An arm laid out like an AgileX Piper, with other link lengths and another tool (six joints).
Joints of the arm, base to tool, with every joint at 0 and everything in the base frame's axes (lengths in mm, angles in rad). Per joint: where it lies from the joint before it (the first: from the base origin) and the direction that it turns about. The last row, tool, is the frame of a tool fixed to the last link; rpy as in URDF.
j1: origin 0.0 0.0 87.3 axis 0 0 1
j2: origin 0.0 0.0 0.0 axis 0 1 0
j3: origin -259.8 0.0 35.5 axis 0 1 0
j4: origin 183.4 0.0 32.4 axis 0.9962 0 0.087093
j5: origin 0.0 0.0 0.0 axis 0 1 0
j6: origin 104.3 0.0 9.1 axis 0.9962 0 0.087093
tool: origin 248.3 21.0 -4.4 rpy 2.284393 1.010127 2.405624
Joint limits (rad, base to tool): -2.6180..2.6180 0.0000..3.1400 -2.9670..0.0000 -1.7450..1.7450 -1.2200..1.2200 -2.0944..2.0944
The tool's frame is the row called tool.
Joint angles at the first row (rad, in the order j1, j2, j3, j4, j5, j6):
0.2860, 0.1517, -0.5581, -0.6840, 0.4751, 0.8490
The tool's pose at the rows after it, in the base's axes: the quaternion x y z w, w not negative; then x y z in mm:
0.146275 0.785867 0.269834 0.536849 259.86 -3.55 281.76
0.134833 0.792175 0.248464 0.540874 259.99 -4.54 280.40
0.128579 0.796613 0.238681 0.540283 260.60 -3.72 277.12
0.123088 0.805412 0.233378 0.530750 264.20 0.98 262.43
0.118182 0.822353 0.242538 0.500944 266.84 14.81 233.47
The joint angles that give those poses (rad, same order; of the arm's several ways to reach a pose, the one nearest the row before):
0.2882, 0.1500, -0.5581, -0.6828, 0.4746, 0.8019
0.2883, 0.1500, -0.5581, -0.6820, 0.4747, 0.7504
0.2883, 0.1500, -0.5526, -0.6763, 0.4727, 0.7229
0.2883, 0.1500, -0.5144, -0.6737, 0.4560, 0.7161
0.2883, 0.1500, -0.4672, -0.5881, 0.4507, 0.6638

